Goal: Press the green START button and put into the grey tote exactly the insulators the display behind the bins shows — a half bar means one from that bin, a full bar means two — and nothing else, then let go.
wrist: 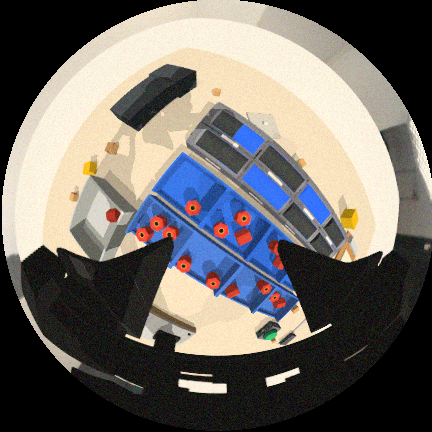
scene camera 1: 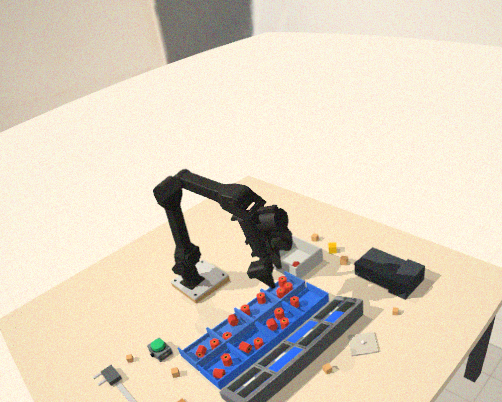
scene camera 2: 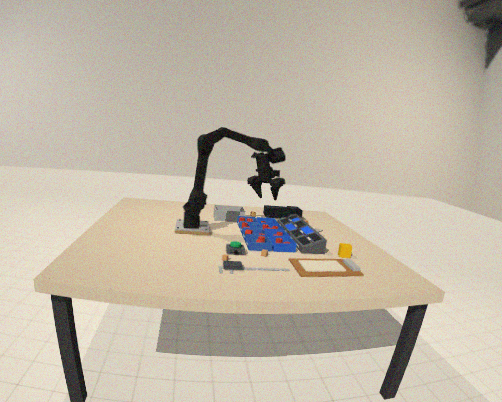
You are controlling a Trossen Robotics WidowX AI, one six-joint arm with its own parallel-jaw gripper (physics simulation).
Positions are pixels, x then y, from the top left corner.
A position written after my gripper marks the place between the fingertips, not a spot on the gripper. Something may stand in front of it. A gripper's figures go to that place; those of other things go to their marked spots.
Scene:
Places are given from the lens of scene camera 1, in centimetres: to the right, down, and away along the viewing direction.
my gripper (scene camera 1: 277, 278): 7, 21, 124
grey tote (scene camera 1: 309, 256): 19, 18, 145
dark box (scene camera 1: 401, 277): 45, 23, 128

